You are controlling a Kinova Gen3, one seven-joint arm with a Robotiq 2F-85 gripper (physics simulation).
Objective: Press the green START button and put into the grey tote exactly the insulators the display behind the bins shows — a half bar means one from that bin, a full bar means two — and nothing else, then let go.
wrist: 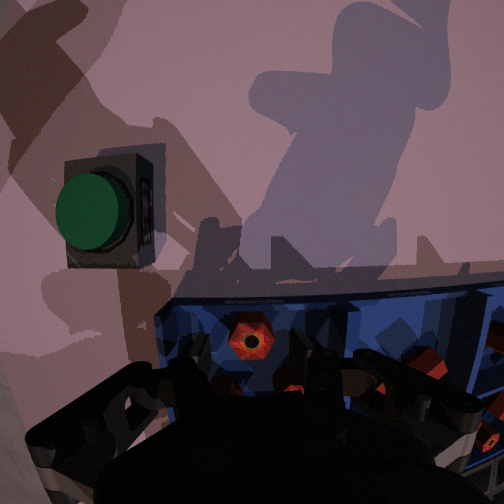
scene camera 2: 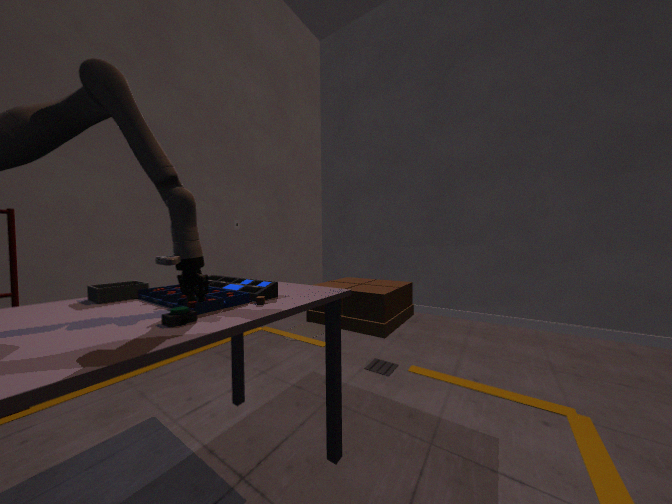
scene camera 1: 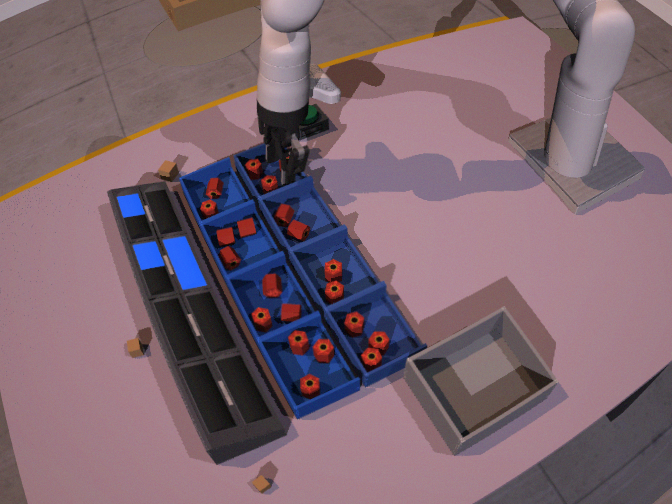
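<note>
My gripper (scene camera 1: 289,172) (wrist: 255,367) (scene camera 2: 191,292) is open, with nothing between the fingers. It reaches down into the far end bin of the blue bin block (scene camera 1: 355,380) (wrist: 165,320), next to the green START button (scene camera 1: 312,113) (wrist: 87,211) (scene camera 2: 179,311). Two red insulators (scene camera 1: 253,166) (scene camera 1: 269,182) show in that bin. The wrist view shows one insulator (wrist: 251,341) just past the fingertips. The display (scene camera 1: 238,439) (scene camera 2: 241,284) shows two lit half bars (scene camera 1: 130,205) (scene camera 1: 147,254) and one full bar (scene camera 1: 184,263). The grey tote (scene camera 1: 428,391) (scene camera 2: 116,291) stands empty at the near end of the bins.
Three small tan cubes (scene camera 1: 167,169) (scene camera 1: 134,347) (scene camera 1: 261,482) lie loose on the table around the display. The arm's base (scene camera 1: 580,162) stands at the right. A cardboard box (scene camera 2: 369,303) sits on the floor beyond the table's end.
</note>
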